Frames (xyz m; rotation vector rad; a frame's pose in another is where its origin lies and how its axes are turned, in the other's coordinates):
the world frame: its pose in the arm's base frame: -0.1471 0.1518 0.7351 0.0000 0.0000 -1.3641
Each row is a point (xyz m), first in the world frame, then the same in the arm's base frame.
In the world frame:
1: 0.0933 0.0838 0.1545
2: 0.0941 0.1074 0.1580
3: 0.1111 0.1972 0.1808
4: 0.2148 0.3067 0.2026
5: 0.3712 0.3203 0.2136
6: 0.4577 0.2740 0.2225
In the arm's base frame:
1: -0.0459 0.0777 0.8896
2: -0.0227 0.0817 0.8931
3: 0.0687 0.0835 0.9159
4: 0.1972 0.0045 0.9377
5: 0.2426 -0.1458 0.9487
6: 0.2150 -0.2399 0.9576

